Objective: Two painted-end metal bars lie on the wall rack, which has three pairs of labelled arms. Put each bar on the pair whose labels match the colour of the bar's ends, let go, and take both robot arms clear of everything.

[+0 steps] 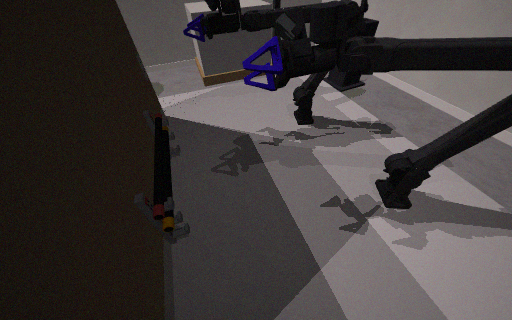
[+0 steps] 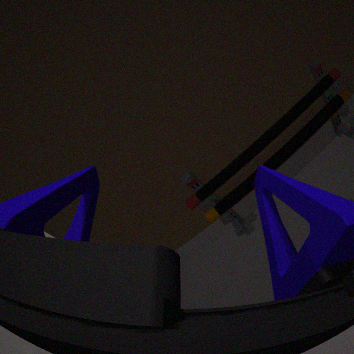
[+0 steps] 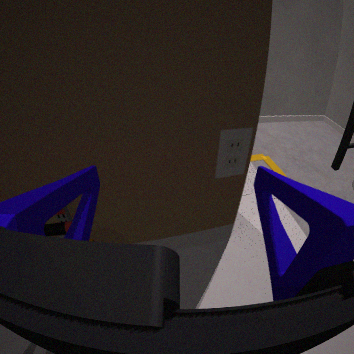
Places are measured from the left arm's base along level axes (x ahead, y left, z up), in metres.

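Pixels of known places: left gripper, fingertip midpoint: (image 1: 243, 74) (image 2: 176, 174); right gripper, fingertip midpoint: (image 1: 185, 29) (image 3: 176, 174); left arm's base, link origin: (image 1: 391, 194); right arm's base, link origin: (image 1: 303, 118).
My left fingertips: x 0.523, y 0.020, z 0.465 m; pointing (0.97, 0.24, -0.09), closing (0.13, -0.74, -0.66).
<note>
Ahead of a thing's pixels: the offset from my left fingertips to its top centre. "spot": to the spot under its first point.
The red-ended black bar @[0.243 m down, 0.306 m ahead, 0.005 m left] (image 1: 159, 170) (image 2: 265, 137) (image 3: 55, 229) lies on the wall rack @[spot: 0.419 m down, 0.211 m ahead, 0.188 m left] (image 1: 182, 230) (image 2: 243, 223) near the red-labelled pair at the top. The orange-ended black bar @[0.313 m down, 0.309 m ahead, 0.000 m left] (image 1: 168, 187) (image 2: 285, 152) lies roughly parallel, lower and apart from it, near the green labels and above the orange labels; exact seating is too dark to tell. My left gripper (image 1: 245, 74) (image 2: 176, 174) is open and empty, out from the wall and away from the bars. My right gripper (image 1: 188, 31) (image 3: 176, 174) is open and empty, farther back, clear of the bars.
The brown wall panel (image 1: 80, 150) (image 2: 125, 100) (image 3: 125, 100) carries the rack and an outlet plate @[0.108 m down, 0.573 m ahead, 0.497 m right] (image 3: 234, 153). A pale box with a wooden base (image 1: 230, 79) stands at the back. A dark stand foot (image 1: 395, 194) is on the floor at the right.
</note>
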